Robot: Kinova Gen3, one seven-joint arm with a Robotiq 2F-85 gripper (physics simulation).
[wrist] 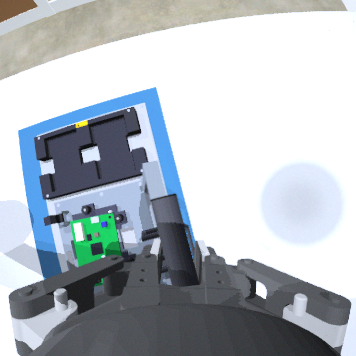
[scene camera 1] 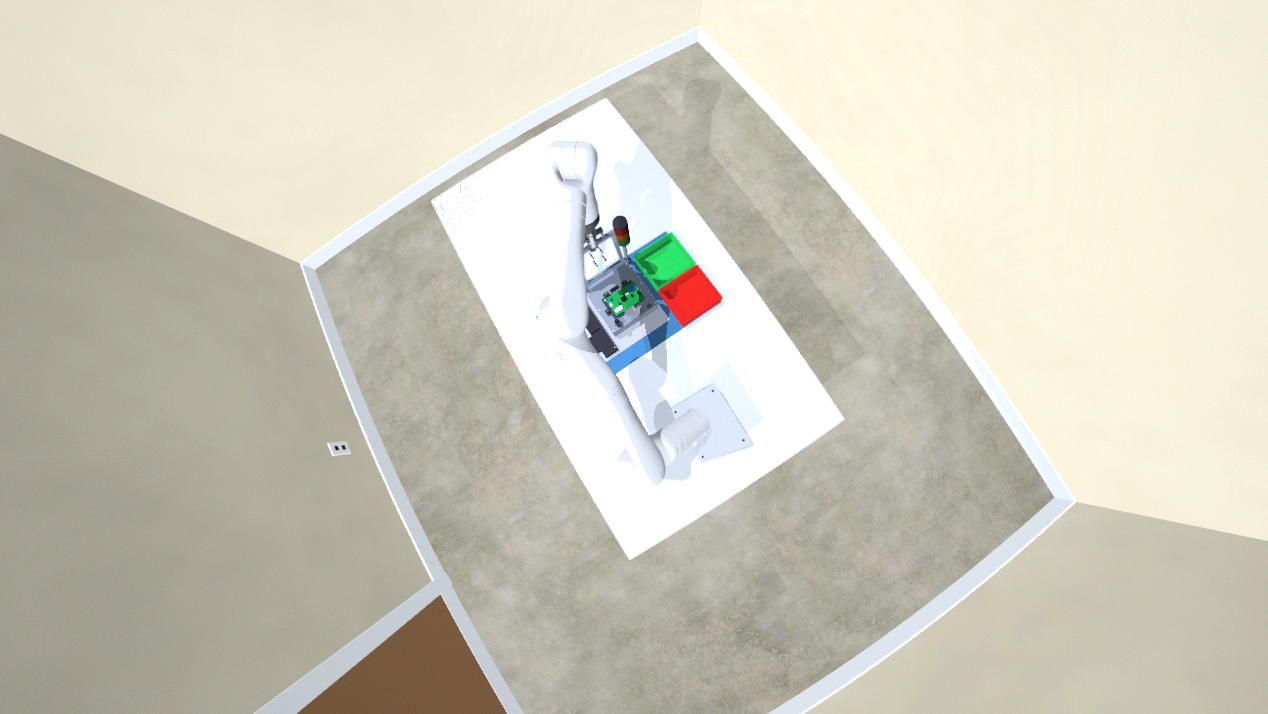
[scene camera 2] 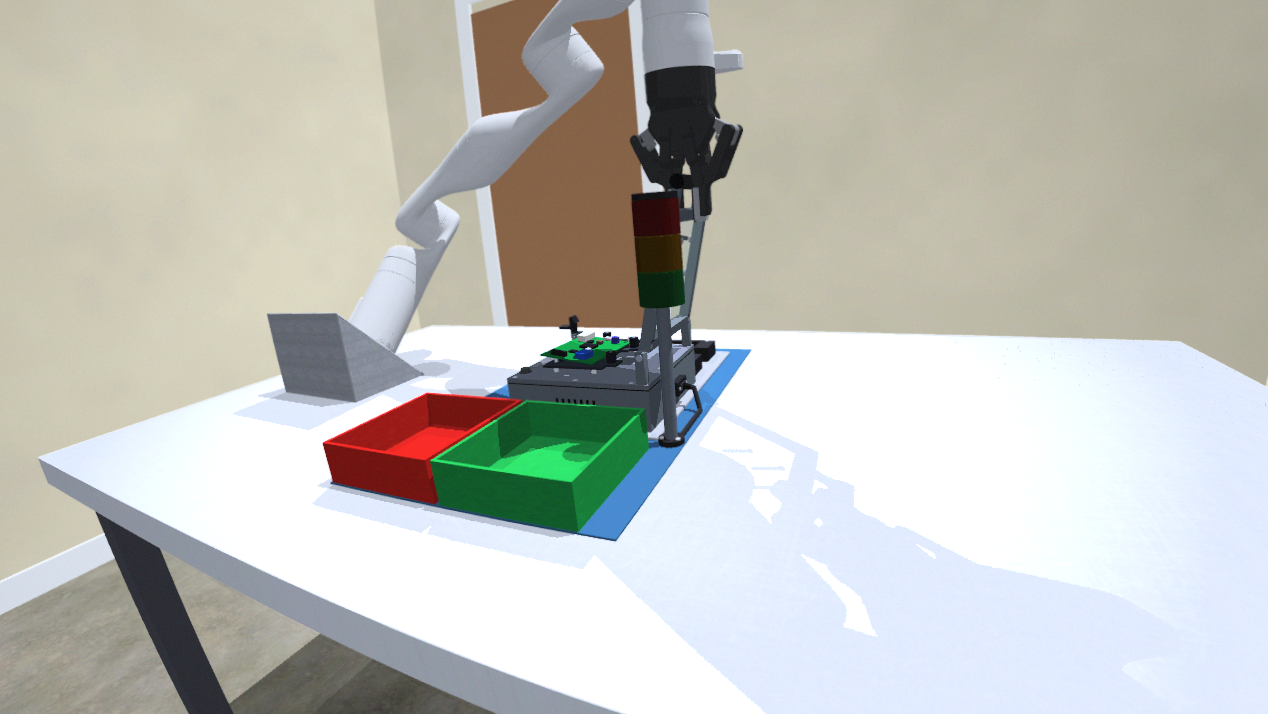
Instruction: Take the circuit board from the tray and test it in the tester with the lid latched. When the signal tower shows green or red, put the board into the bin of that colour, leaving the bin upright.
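Places are measured from the arm's base along level axes (x ahead, y left, z up), in centimetres.
Where they show: gripper, fingertip midpoint: (wrist: 178, 250) (scene camera 1: 591, 246) (scene camera 2: 689, 221); arm's base, origin of the base link: (scene camera 1: 697, 422) (scene camera 2: 366, 352).
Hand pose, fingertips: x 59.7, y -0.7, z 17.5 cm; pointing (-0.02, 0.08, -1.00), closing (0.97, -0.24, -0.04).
Things, the pixels of their top centre, and the offset from my fingertips. "spot": a spot on its surface instead. Level surfaces: height alone.
- green circuit board, middle of its top: (scene camera 2: 586, 339) (wrist: 94, 252) (scene camera 1: 624, 297) dx -14.0, dy -1.3, dz -13.7 cm
- tester, surface spot: (scene camera 2: 567, 390) spot: dx -12.6, dy -9.4, dz -17.7 cm
- black tray, surface spot: (wrist: 65, 167) spot: dx -20.6, dy +14.8, dz -20.8 cm
- tester's lid, surface spot: (scene camera 2: 694, 266) spot: dx -1.5, dy +5.5, dz -5.7 cm
- signal tower, surface spot: (scene camera 2: 658, 253) spot: dx +0.9, dy -12.2, dz -2.4 cm
- green bin, middle of its top: (scene camera 2: 544, 433) (scene camera 1: 664, 259) dx -8.6, dy -20.4, dz -17.9 cm
- red bin, middle of its top: (scene camera 2: 426, 420) (scene camera 1: 690, 293) dx -23.6, dy -20.9, dz -17.9 cm
- tower's thin pole, surface spot: (scene camera 2: 666, 381) spot: dx +0.3, dy -10.8, dz -15.4 cm
- black latch, middle of its top: (scene camera 2: 568, 315) (wrist: 44, 220) dx -20.3, dy +5.0, dz -11.9 cm
- blue mat, its level: dz -22.4 cm
The green circuit board (scene camera 1: 623, 299) (scene camera 2: 585, 347) (wrist: 95, 235) lies in the tester (scene camera 2: 567, 390). The black tray (scene camera 1: 604, 338) (wrist: 65, 167) holds no board. The tester's lid (scene camera 2: 694, 266) stands raised, with a black handle bar (scene camera 2: 677, 180) (wrist: 172, 225) along its top edge. My gripper (scene camera 1: 598, 255) (scene camera 2: 685, 196) (wrist: 178, 250) is shut on that bar, one finger on each side; the signal tower partly hides it in scene camera 2. The signal tower (scene camera 1: 622, 232) (scene camera 2: 658, 253) shows dull red, amber and green segments, none brightly lit. The green bin (scene camera 1: 665, 258) (scene camera 2: 541, 456) and red bin (scene camera 1: 692, 297) (scene camera 2: 434, 440) are upright and empty.
The tower's thin pole (scene camera 2: 666, 381) stands close beside the tester and the green bin. A black latch (scene camera 2: 572, 326) (wrist: 52, 219) sits on the tester's side opposite the lid hinge. A blue mat (scene camera 2: 638, 496) (wrist: 165, 135) lies under the station. The arm stretches over the tray side.
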